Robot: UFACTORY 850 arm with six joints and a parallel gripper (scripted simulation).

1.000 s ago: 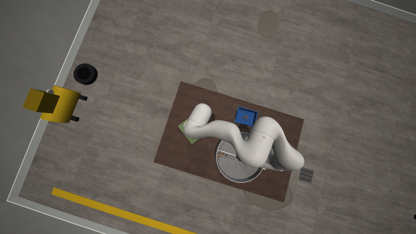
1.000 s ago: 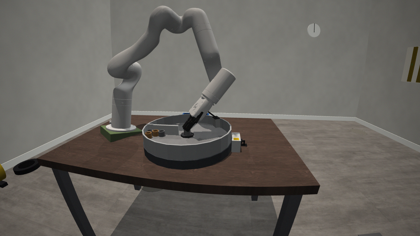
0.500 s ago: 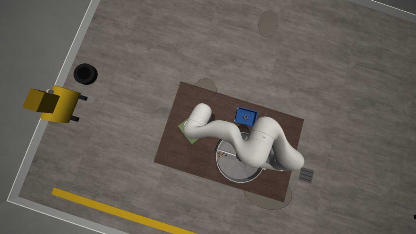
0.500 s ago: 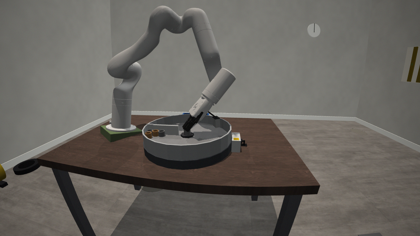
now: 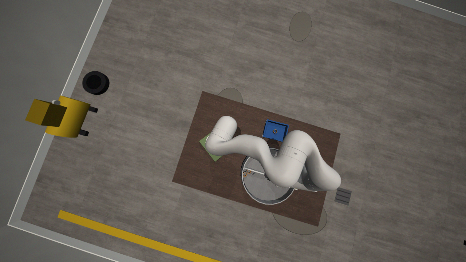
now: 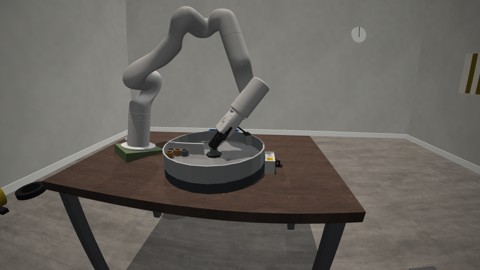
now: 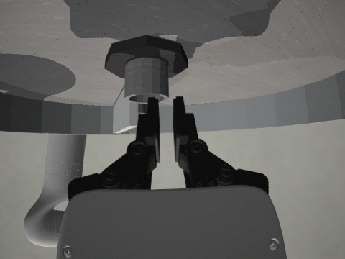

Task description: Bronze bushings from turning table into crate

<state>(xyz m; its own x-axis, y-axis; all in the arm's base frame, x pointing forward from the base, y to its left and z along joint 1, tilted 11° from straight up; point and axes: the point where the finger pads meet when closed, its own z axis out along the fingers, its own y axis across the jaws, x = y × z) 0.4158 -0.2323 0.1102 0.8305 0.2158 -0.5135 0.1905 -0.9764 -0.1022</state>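
Right now my hand is 1 cm to the right of the grey turning table and 6 cm above it. The rest, counted from my hand: blue crate: 3 cm ahead, 37 cm to the left, 9 cm below.
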